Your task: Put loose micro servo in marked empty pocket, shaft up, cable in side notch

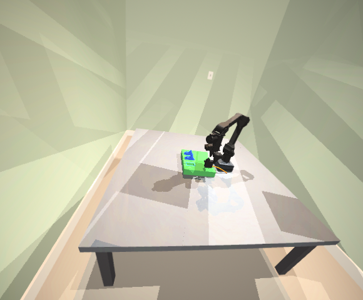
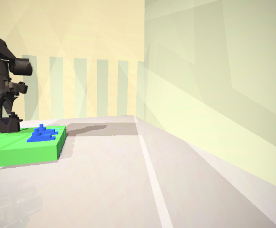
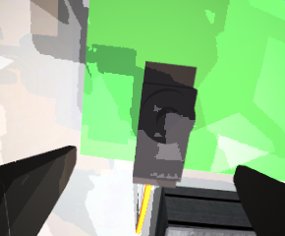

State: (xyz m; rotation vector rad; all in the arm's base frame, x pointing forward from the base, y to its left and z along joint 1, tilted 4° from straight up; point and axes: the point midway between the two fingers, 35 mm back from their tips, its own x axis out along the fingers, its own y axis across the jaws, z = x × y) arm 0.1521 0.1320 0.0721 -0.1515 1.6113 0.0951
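The green deck is 9 cm below my gripper tip, 8 cm to the right of it and 6 cm ahead of it.
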